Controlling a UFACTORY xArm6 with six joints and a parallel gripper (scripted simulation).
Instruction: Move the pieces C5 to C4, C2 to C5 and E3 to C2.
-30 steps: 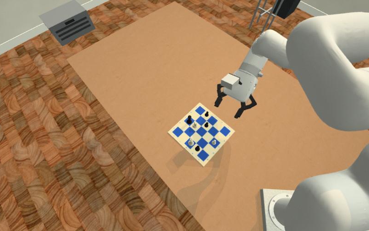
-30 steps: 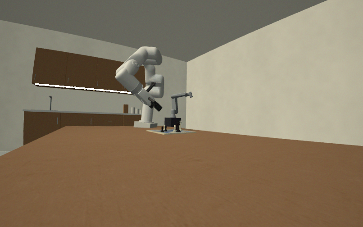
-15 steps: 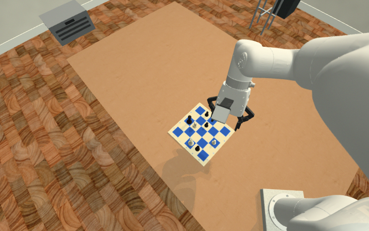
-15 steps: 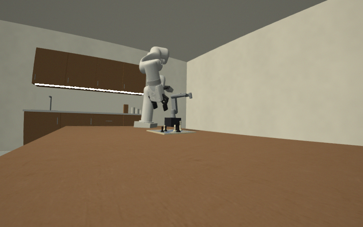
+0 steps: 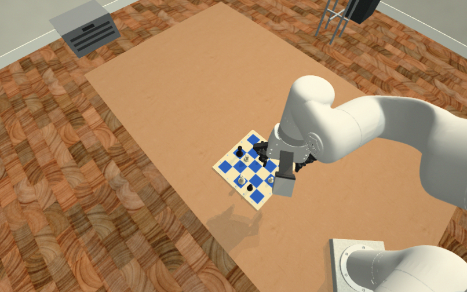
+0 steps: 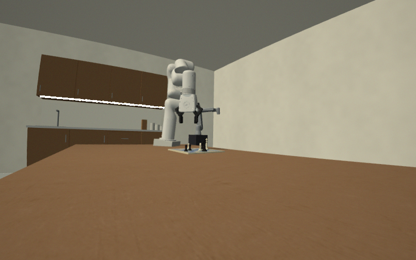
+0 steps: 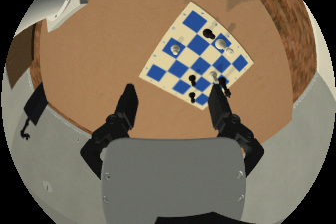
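My gripper is now 1 cm to the right of the white pawn and 14 cm above it. Round my hand: blue-and-cream chessboard (7 cm ahead, 16 cm below); then white chess piece (7 cm ahead, 8 cm to the left, 12 cm below); then black pawn (3 cm ahead, 8 cm to the left, 13 cm below).
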